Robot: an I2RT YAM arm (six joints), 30 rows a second.
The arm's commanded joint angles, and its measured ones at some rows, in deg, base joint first. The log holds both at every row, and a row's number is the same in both.
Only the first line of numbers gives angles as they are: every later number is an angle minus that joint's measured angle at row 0.
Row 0, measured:
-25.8, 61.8, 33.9, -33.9, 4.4, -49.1
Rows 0 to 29, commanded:
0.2, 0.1, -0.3, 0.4, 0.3, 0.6
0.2, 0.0, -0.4, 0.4, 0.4, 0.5
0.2, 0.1, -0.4, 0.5, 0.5, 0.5
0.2, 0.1, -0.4, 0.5, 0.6, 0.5
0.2, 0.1, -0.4, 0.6, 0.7, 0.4
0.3, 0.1, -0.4, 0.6, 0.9, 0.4
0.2, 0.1, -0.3, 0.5, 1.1, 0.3
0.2, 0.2, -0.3, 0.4, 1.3, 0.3
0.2, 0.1, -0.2, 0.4, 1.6, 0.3
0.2, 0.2, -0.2, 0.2, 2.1, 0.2
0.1, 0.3, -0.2, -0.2, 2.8, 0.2
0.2, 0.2, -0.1, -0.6, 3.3, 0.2
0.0, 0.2, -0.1, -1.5, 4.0, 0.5
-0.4, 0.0, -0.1, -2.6, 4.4, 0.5
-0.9, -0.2, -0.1, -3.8, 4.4, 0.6
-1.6, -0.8, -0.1, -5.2, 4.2, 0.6
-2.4, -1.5, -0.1, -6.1, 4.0, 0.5
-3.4, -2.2, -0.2, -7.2, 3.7, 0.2
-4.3, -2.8, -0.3, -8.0, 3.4, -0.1
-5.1, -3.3, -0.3, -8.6, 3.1, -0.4
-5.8, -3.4, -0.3, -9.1, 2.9, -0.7
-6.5, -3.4, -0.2, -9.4, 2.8, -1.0
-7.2, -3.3, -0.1, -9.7, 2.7, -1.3
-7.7, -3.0, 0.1, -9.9, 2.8, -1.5
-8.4, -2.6, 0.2, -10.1, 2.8, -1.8
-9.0, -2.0, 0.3, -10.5, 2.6, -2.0
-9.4, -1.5, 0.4, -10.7, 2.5, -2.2
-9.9, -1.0, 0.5, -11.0, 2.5, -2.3
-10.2, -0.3, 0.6, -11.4, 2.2, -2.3
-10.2, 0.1, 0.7, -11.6, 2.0, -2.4
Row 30, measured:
-8.8, -1.4, 0.1, -6.7, 2.7, -1.2
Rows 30 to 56, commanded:
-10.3, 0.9, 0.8, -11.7, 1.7, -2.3
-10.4, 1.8, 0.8, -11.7, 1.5, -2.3
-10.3, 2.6, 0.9, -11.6, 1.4, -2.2
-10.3, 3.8, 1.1, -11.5, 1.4, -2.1
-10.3, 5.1, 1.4, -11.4, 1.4, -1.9
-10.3, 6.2, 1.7, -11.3, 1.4, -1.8
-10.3, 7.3, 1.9, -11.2, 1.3, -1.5
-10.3, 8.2, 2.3, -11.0, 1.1, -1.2
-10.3, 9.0, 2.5, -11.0, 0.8, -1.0
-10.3, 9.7, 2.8, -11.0, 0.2, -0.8
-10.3, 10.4, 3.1, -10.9, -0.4, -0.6
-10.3, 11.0, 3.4, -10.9, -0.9, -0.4
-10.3, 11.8, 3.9, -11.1, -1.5, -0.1
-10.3, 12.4, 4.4, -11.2, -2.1, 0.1
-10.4, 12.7, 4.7, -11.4, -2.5, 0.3
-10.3, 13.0, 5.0, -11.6, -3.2, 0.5
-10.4, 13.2, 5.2, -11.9, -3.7, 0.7
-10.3, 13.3, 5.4, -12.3, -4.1, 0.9
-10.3, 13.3, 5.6, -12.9, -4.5, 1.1
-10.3, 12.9, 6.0, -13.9, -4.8, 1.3
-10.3, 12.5, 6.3, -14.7, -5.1, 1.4
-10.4, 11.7, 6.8, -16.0, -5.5, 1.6
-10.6, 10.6, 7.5, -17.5, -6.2, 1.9
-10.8, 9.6, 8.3, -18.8, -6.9, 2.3
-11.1, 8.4, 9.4, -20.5, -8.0, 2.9
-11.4, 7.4, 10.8, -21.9, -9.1, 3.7
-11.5, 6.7, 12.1, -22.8, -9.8, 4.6
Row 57, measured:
-10.6, 9.6, 8.1, -14.0, -3.6, 0.9
